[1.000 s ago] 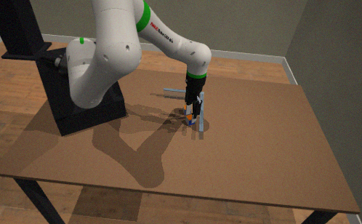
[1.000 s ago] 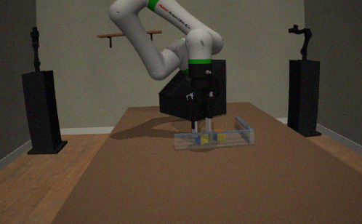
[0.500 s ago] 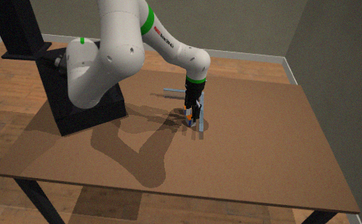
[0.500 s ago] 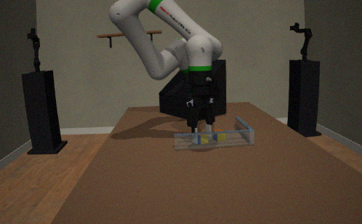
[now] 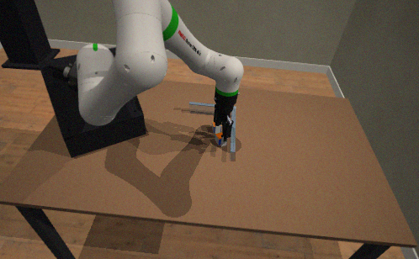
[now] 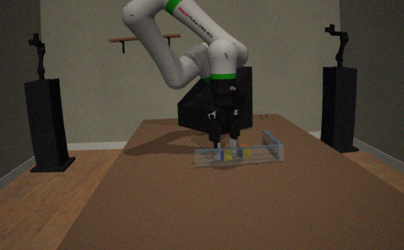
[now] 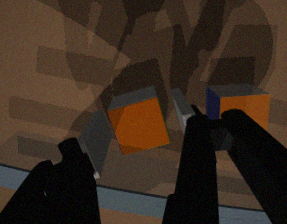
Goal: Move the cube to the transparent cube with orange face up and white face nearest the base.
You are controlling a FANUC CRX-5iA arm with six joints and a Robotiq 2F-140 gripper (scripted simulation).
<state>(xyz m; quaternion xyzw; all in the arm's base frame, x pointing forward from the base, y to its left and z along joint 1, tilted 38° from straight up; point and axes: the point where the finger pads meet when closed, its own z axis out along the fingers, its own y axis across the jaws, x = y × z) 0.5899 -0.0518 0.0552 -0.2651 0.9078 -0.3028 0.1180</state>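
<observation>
Right now the transparent cube is 80 mm to the left of my hand, 20 mm below it and 20 mm behind it. Also, from my hand: wall: 60 mm ahead, 40 mm to the left, 10 mm above.
</observation>
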